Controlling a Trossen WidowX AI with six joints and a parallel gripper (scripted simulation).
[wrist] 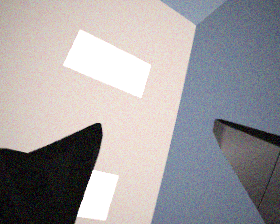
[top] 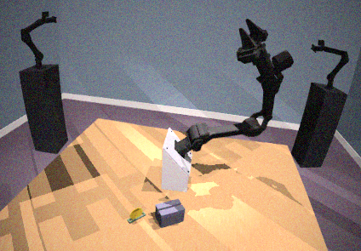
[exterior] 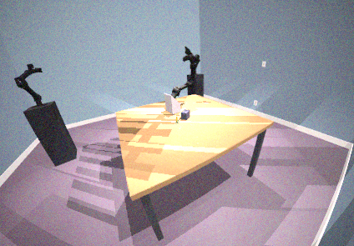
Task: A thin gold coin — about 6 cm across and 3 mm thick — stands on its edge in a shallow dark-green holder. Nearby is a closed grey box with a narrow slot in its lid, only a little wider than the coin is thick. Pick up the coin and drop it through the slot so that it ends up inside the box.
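My gripper tip is now 170 mm short of the gold coin, 320 mm to the left of it and 670 mm above it.
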